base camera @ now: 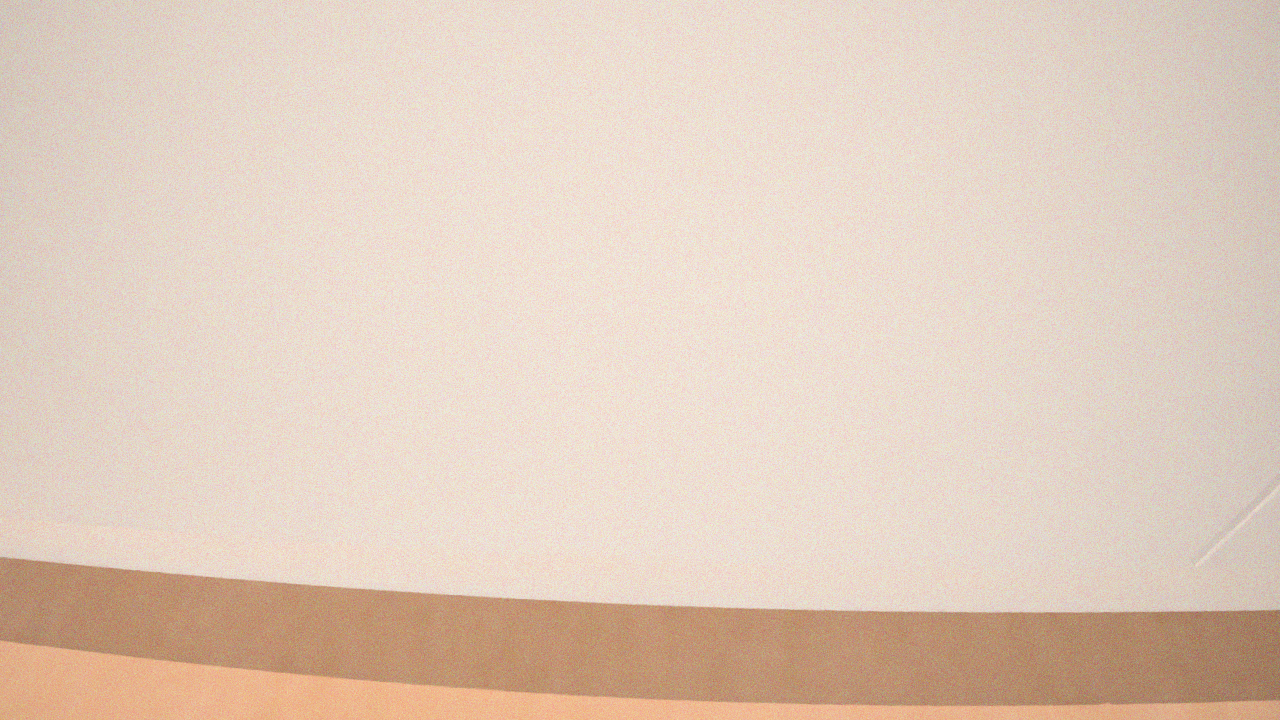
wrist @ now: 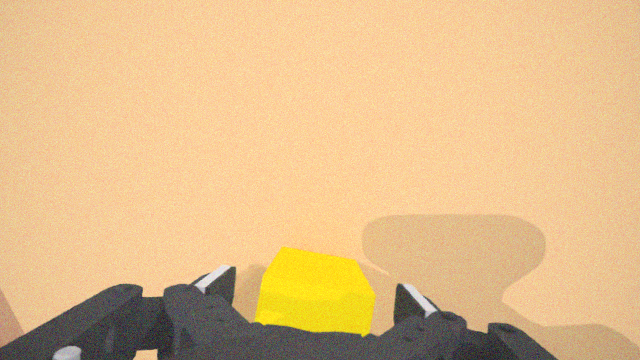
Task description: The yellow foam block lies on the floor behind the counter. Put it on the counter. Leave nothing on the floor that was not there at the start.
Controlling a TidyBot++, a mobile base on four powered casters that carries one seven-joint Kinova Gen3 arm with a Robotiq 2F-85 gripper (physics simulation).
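Frame: origin at the arm's base, x ahead, y left, z up, level; metres.
Seen in the pictures: gripper, fingertip midpoint: [wrist: 314, 293].
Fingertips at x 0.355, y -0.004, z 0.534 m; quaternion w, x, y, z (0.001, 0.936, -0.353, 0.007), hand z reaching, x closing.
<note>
A point is followed by its place in that frame.
The yellow foam block [wrist: 316, 295] {z 0.573, x 0.364, y 0.006 m} shows at the bottom middle of the wrist view. It rests on a light tan surface, which looks like the counter top [wrist: 280, 125] {z 0.513, x 0.393, y 0.086 m}. My gripper [wrist: 314, 293] {z 0.534, x 0.355, y -0.004 m} is open, with one finger on each side of the block and a gap between the block and each finger. The palm side of the gripper hides the block's near lower part. The block and the gripper do not show in the base camera view.
Shadows lie on the tan surface right of the block. A reddish strip [wrist: 7, 320] shows at the lower left edge of the wrist view. In the base camera view a pale upright panel [base camera: 626, 295] {z -0.139, x 0.205, y 0.008 m} stands above a brown band [base camera: 626, 649], with orange floor [base camera: 134, 689] {z -0.397, x 0.217, y 0.263 m} below.
</note>
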